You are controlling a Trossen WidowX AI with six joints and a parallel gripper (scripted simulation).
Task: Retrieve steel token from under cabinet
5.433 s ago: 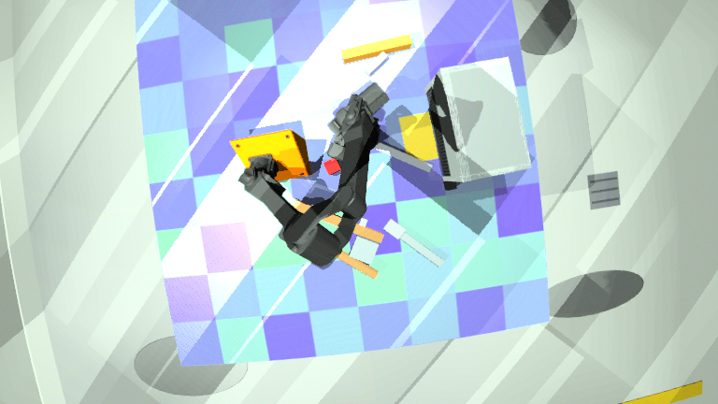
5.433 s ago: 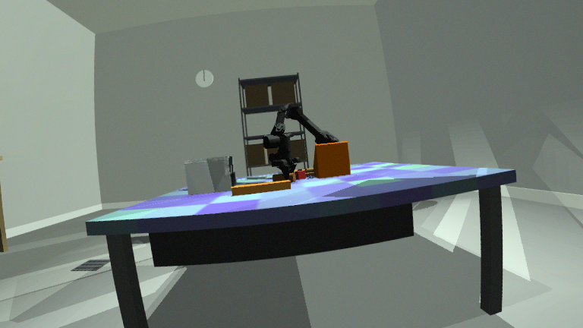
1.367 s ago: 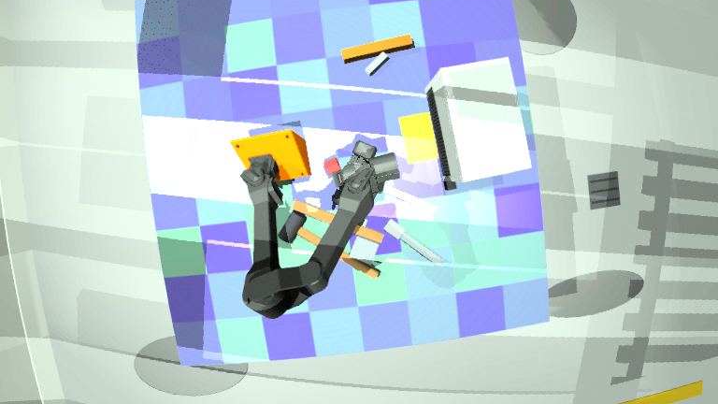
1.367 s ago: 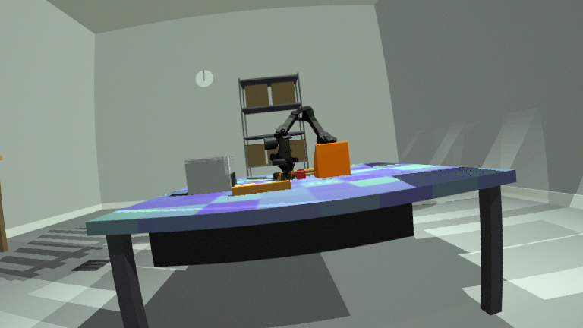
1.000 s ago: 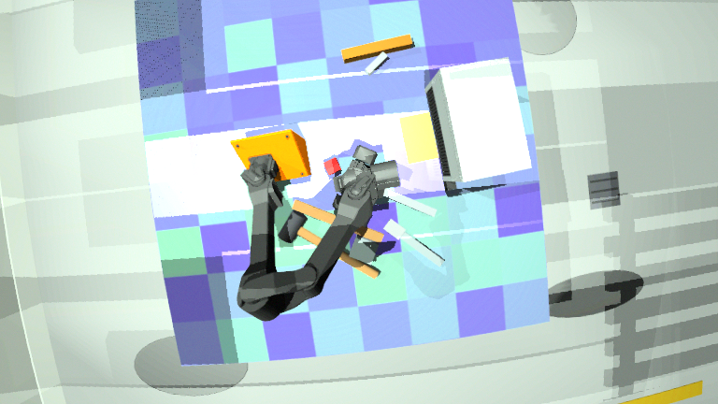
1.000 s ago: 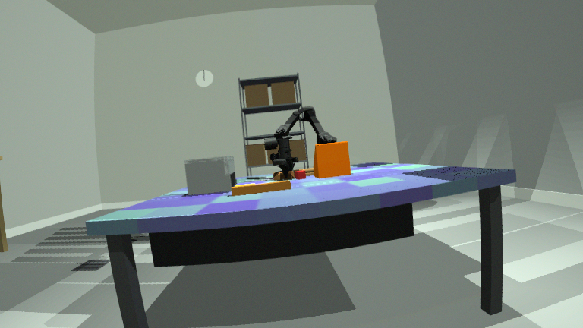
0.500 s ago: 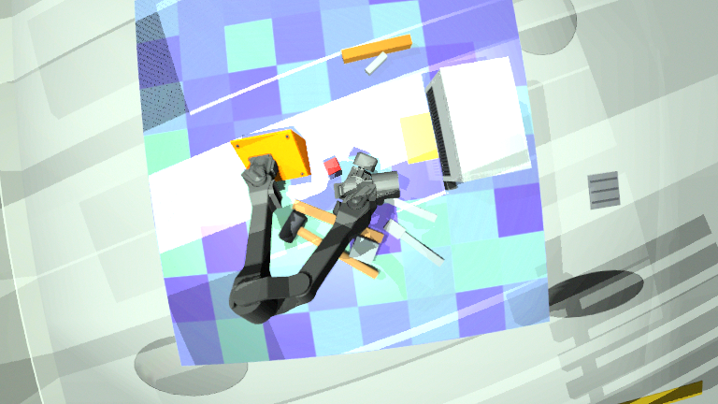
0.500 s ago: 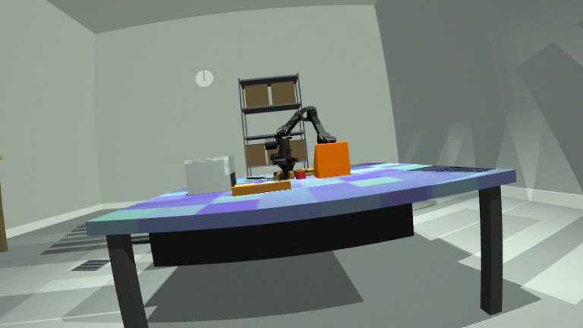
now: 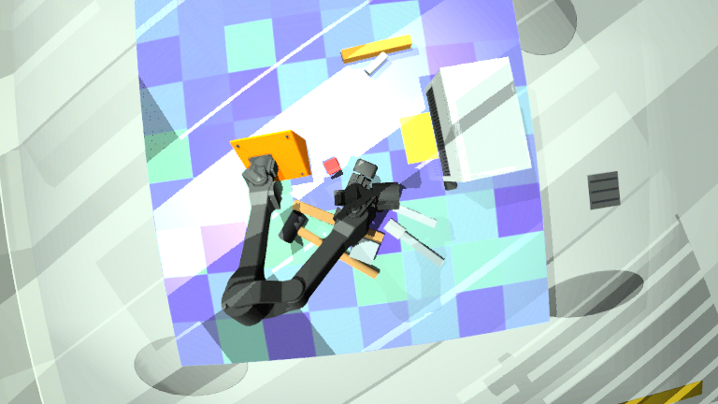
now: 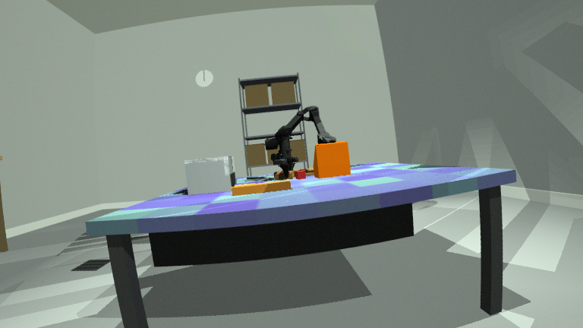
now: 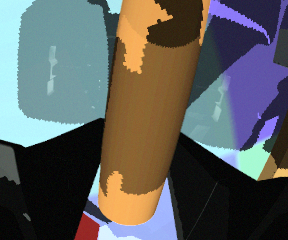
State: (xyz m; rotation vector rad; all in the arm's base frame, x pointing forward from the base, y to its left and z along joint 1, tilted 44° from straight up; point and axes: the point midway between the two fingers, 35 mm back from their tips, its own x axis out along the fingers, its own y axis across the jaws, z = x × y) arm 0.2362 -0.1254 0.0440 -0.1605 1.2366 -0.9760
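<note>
The flat wooden stick lies 7 cm behind my gripper tip and 8 cm to the right of it. From my gripper tip the other things lie so: grey flat tool (14 cm ahead, 18 cm to the right); then small pale flat piece (34 cm ahead, 10 cm to the left, 1 cm below); then red cube (6 cm behind, 9 cm to the left, 1 cm above).
</note>
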